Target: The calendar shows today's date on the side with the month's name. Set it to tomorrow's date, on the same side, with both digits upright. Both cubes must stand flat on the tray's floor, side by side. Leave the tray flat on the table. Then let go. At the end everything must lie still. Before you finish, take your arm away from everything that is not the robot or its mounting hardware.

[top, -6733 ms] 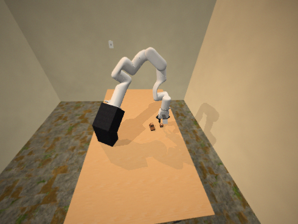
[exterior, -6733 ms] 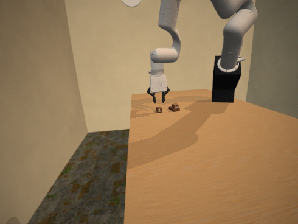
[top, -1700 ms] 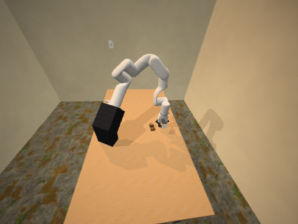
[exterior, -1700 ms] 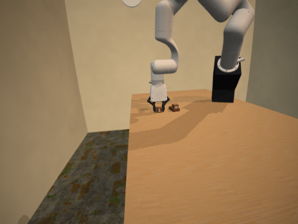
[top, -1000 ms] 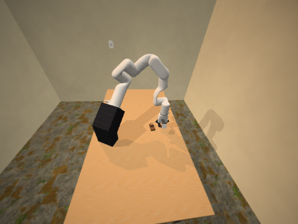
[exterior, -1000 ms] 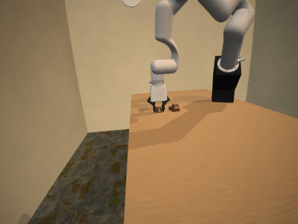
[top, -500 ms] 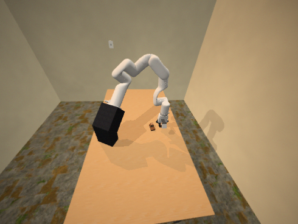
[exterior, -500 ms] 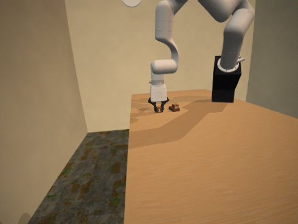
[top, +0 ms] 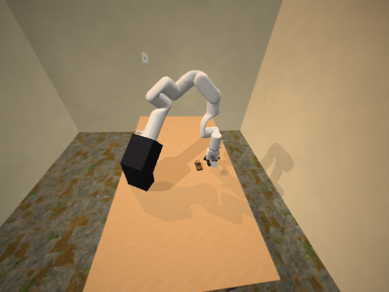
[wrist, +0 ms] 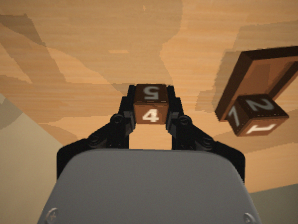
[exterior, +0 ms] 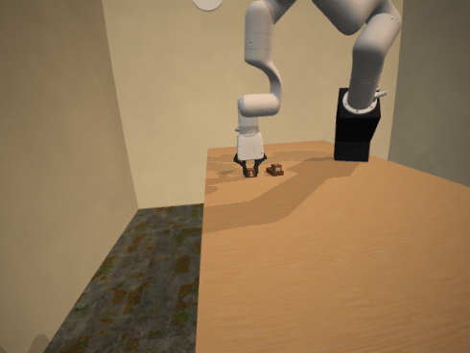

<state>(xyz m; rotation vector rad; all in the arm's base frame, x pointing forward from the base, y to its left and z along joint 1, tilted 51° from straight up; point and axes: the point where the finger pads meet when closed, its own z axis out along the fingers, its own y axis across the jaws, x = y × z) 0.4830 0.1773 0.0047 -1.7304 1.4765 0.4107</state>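
Now: the brown digit cube 1 cm below my hand.
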